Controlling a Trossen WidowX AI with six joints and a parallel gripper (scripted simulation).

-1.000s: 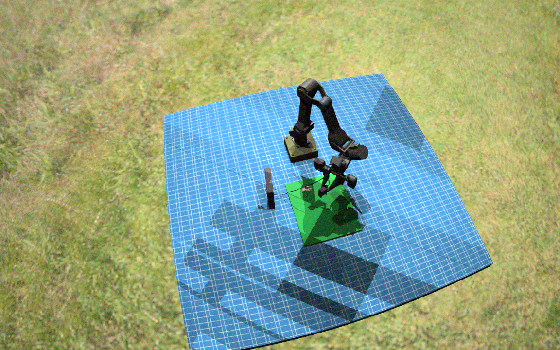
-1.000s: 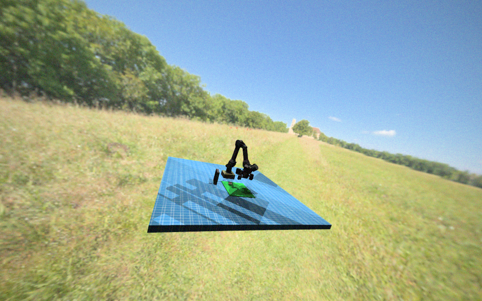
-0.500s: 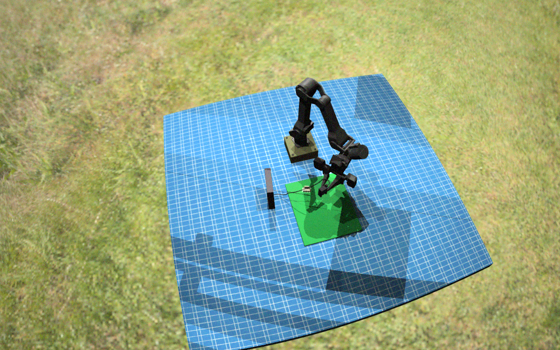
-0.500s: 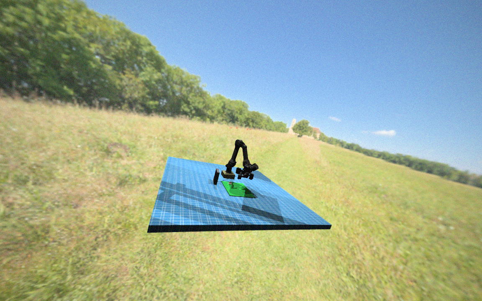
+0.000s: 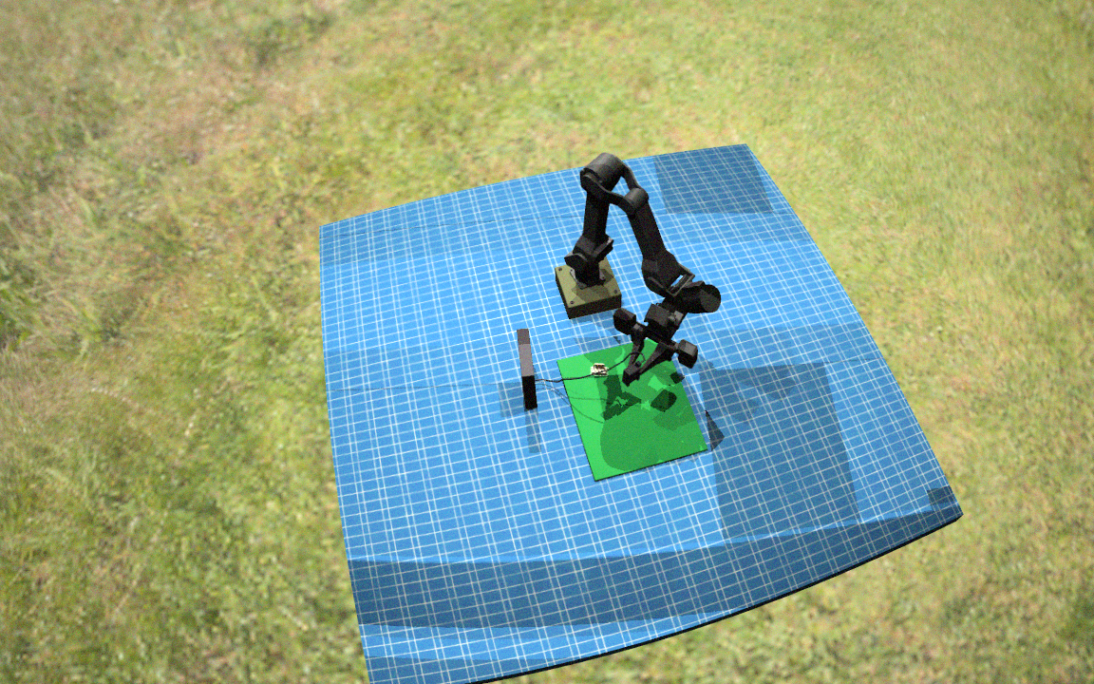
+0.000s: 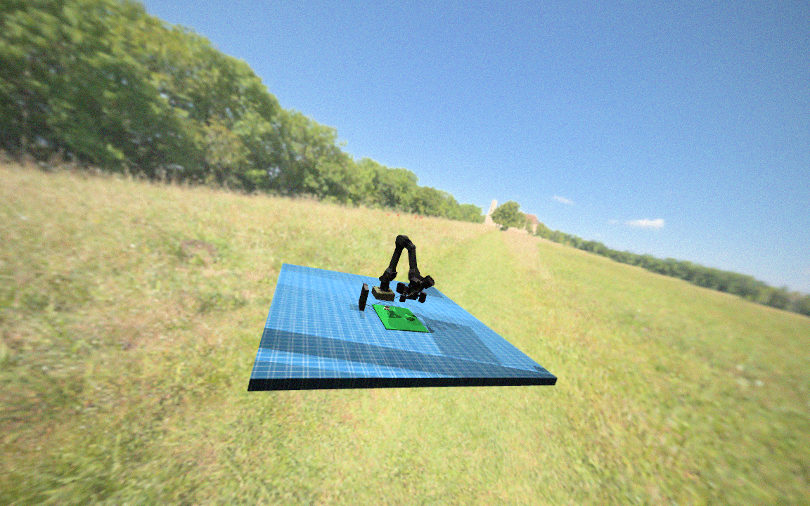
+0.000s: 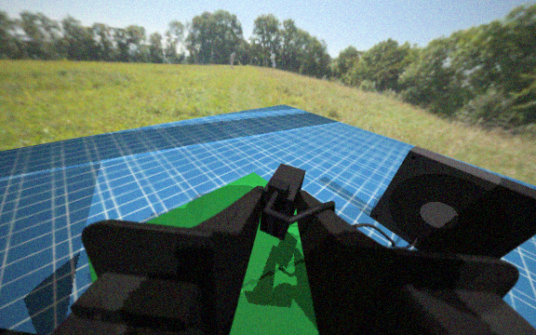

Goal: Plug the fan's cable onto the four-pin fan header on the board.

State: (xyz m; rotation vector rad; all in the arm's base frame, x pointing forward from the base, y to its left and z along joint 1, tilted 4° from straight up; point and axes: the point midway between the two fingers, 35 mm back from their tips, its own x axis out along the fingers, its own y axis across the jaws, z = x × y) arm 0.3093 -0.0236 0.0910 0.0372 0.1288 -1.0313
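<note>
Now: the green board 140 mm below my gripper tip. Round my gripper tip: pale fan header 120 mm below, 100 mm behind, 20 mm to the right; then black fan 160 mm to the right, 140 mm behind, 60 mm below; then black fan plug 10 mm below.
</note>
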